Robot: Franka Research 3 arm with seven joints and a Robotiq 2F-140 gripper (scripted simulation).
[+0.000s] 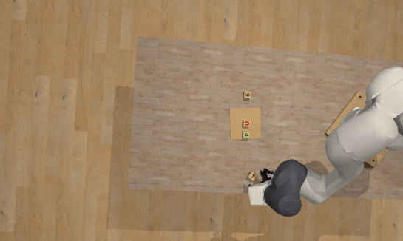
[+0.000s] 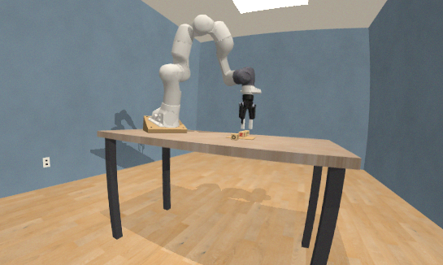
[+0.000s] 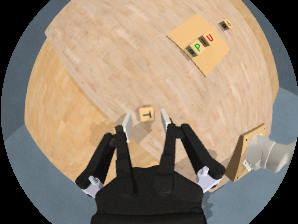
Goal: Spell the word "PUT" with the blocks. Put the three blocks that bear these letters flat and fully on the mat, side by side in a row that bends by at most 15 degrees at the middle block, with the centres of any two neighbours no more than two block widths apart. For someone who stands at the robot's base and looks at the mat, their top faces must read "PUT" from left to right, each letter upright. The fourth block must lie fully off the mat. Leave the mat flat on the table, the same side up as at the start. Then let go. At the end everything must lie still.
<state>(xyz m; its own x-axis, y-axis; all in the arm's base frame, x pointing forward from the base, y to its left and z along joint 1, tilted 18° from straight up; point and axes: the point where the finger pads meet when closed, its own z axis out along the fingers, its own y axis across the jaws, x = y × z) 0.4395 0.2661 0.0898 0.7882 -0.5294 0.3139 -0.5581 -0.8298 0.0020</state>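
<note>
Now: hand 60 mm above the T block. Round my hand: green P block 190 mm to the right, 50 mm below, 40 mm ahead; red U block 240 mm to the right, 50 mm below, 40 mm ahead; tan mat 230 mm to the right, 70 mm below, 40 mm ahead.
</note>
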